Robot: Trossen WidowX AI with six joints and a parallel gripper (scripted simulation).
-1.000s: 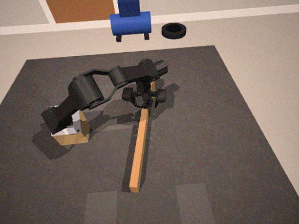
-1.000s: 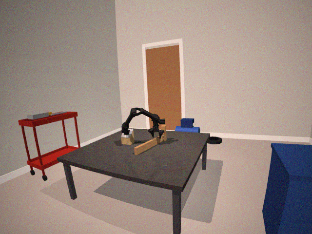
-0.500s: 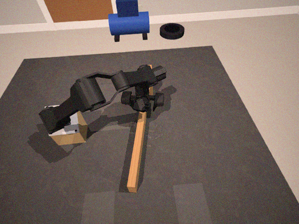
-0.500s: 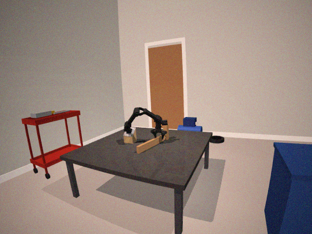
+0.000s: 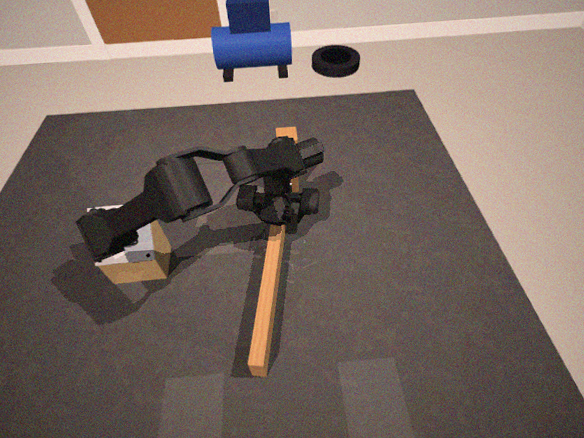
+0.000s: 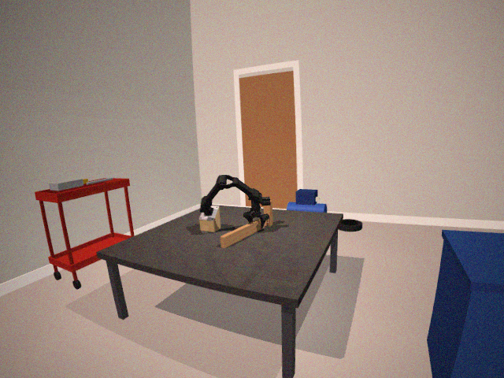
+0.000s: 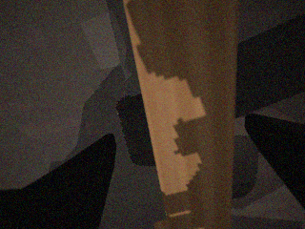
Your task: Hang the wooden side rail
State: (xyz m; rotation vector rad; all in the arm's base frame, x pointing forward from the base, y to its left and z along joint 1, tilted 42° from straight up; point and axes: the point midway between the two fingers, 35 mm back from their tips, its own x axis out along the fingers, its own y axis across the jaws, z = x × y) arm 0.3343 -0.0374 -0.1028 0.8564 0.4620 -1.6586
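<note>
Now: the headboard post 5 cm ahead of my gripper tip, 13 cm to the left of it and 6 cm above it.
</note>
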